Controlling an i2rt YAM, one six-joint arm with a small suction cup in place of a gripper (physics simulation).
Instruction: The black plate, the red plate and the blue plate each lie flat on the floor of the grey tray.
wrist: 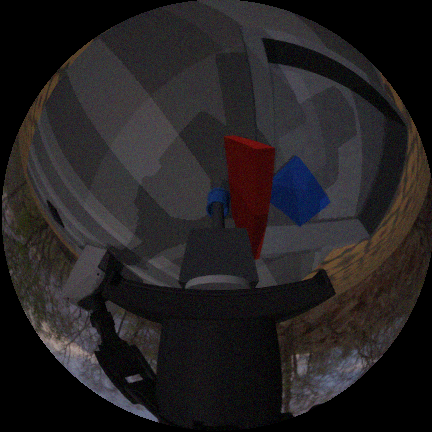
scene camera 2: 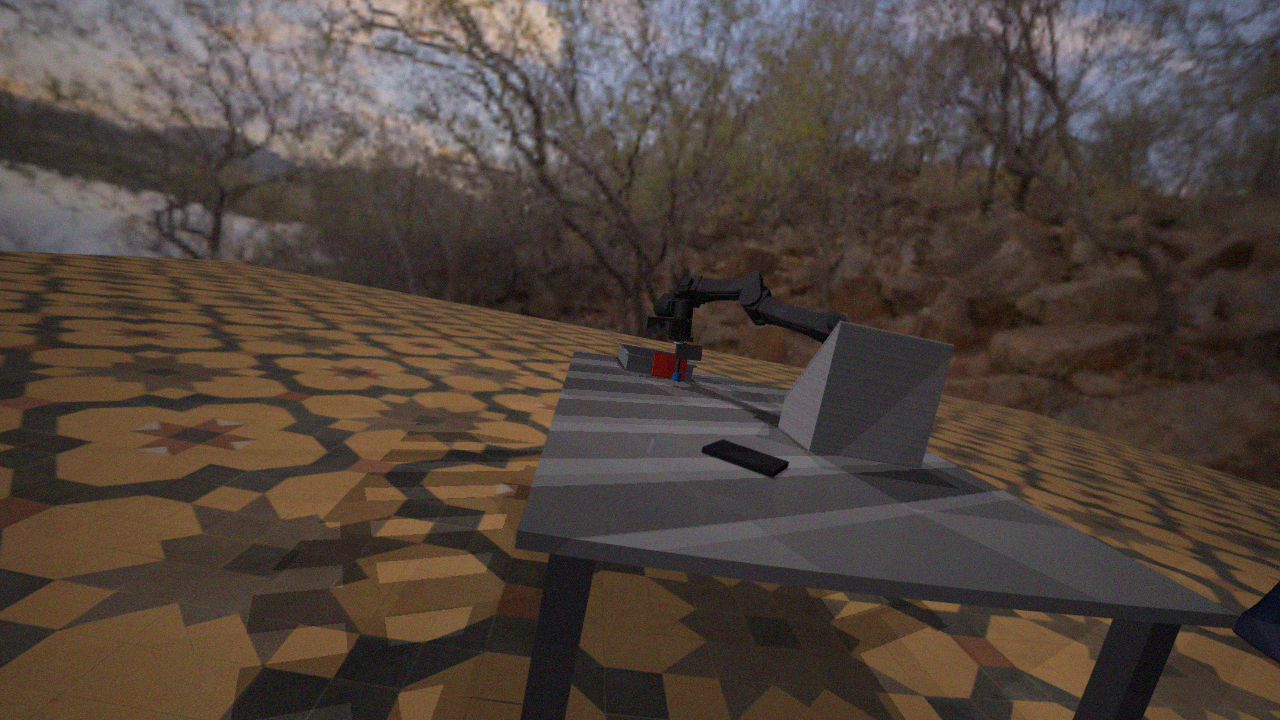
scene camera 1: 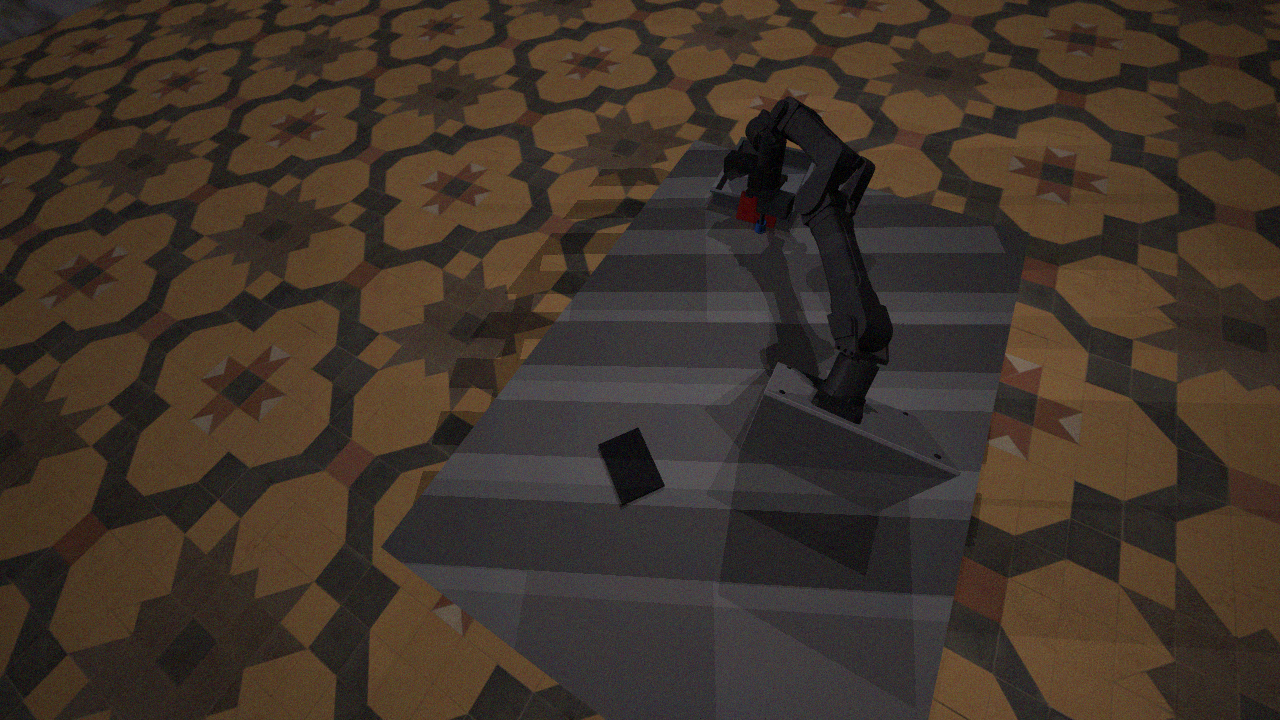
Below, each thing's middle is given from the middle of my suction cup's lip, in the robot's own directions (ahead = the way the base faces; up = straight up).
Labels:
My suction cup is 3 cm to the left of the red plate (wrist: 250, 163), 3 cm below it and 2 cm short of it. Round my suction cup: blue plate (wrist: 295, 191) (10 cm to the right, 1 cm ahead); black plate (scene camera 1: 632, 469) (70 cm to the left, 6 cm behind); grey tray (scene camera 1: 797, 165) (15 cm to the right, 6 cm ahead, 2 cm above).

